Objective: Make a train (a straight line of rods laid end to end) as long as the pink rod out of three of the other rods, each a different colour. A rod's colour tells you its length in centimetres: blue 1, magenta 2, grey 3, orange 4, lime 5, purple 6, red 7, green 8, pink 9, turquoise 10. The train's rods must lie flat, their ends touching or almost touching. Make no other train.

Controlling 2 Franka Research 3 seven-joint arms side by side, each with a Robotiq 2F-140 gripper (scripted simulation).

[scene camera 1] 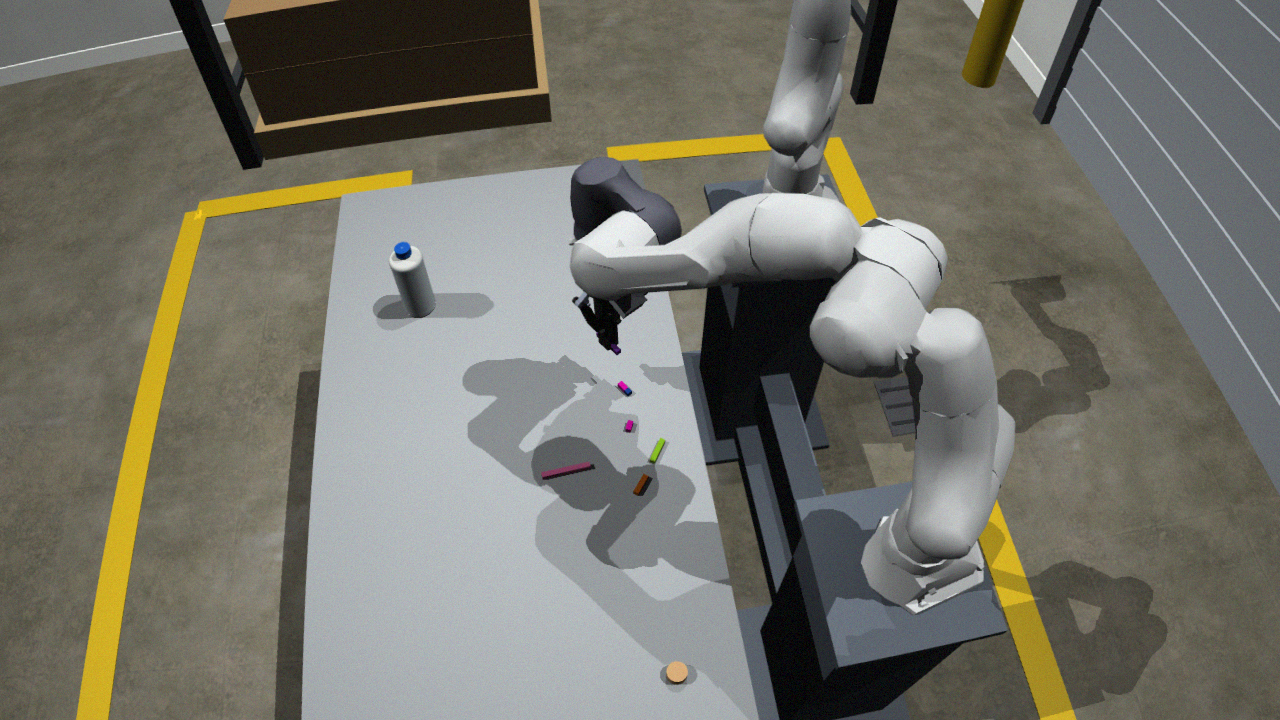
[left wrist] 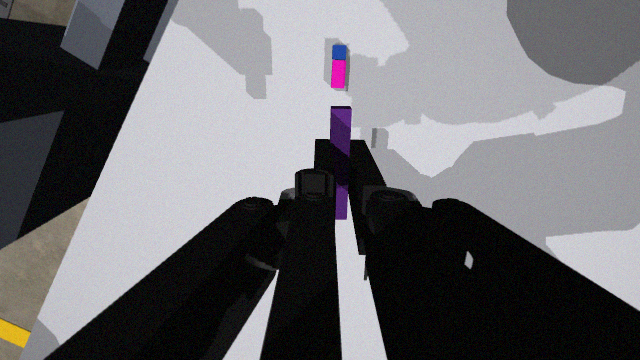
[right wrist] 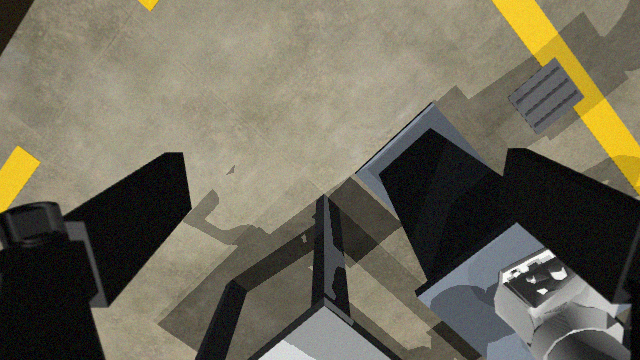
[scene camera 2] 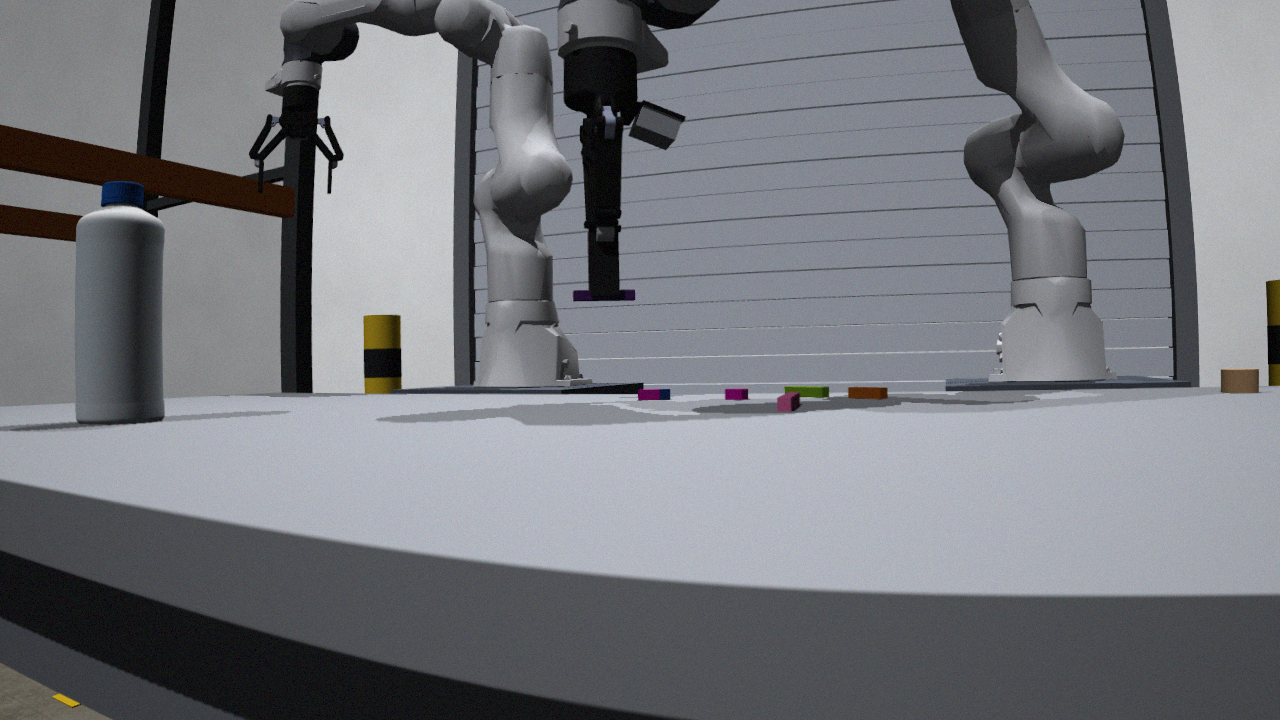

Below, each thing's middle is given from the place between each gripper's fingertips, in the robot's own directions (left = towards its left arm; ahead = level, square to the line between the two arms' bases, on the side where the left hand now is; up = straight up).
Labels:
Right now the purple rod (left wrist: 340, 117) is 3 cm below my left hand.
The purple rod is 45 cm ahead of my right hand (scene camera 2: 294, 191), 91 cm to the left of it and 31 cm below it.

